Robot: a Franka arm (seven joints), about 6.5 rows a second.
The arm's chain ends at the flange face. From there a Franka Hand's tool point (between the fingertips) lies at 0.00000 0.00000 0.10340 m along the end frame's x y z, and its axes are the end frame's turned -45 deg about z.
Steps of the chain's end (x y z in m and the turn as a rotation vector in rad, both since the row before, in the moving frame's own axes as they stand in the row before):
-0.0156 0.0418 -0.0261 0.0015 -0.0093 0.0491
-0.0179 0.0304 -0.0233 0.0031 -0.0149 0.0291
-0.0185 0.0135 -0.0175 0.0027 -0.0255 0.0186
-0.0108 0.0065 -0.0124 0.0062 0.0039 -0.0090
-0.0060 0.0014 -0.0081 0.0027 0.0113 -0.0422
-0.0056 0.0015 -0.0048 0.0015 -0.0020 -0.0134
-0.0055 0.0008 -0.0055 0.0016 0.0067 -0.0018
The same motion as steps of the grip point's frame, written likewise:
-0.0411 0.0177 -0.0261 0.0076 -0.0055 0.0491
-0.0350 0.0075 -0.0233 0.0127 -0.0083 0.0291
-0.0243 -0.0056 -0.0175 0.0199 -0.0161 0.0186
-0.0115 -0.0032 -0.0124 0.0016 0.0071 -0.0090
-0.0042 -0.0026 -0.0081 -0.0061 0.0099 -0.0422
-0.0051 -0.0032 -0.0048 0.0025 -0.0004 -0.0134
-0.0038 -0.0030 -0.0055 -0.0036 0.0059 -0.0018

